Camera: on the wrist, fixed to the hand. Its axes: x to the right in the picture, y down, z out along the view.
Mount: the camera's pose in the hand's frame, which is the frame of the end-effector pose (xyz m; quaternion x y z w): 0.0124 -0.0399 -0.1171 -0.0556 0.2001 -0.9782 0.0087
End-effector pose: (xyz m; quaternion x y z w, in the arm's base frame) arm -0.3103 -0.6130 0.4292 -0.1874 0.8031 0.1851 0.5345
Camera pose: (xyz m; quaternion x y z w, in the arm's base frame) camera -0.3872 -0.7069 0.4560 -0.8539 -0.0797 -0.5141 0.0146
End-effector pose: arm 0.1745 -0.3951 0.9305 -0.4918 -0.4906 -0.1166 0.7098
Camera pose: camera 0.2229 -0.5058 0.9598 -0.4595 0.3368 0.8210 0.0371
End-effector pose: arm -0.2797 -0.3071 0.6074 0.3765 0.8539 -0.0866 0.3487
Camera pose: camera -0.3757 -0.2798 0.6815 0.8340 -0.4503 0.2190 0.2316
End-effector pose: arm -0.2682 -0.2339 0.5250 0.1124 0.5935 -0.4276 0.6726
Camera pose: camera -0.3796 -0.1865 0.4965 0.5314 -0.2734 0.6061 0.5249
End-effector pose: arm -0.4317 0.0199 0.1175 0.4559 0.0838 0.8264 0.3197
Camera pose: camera -0.5129 0.0765 0.0422 -0.2611 0.4647 -0.2096 0.8197
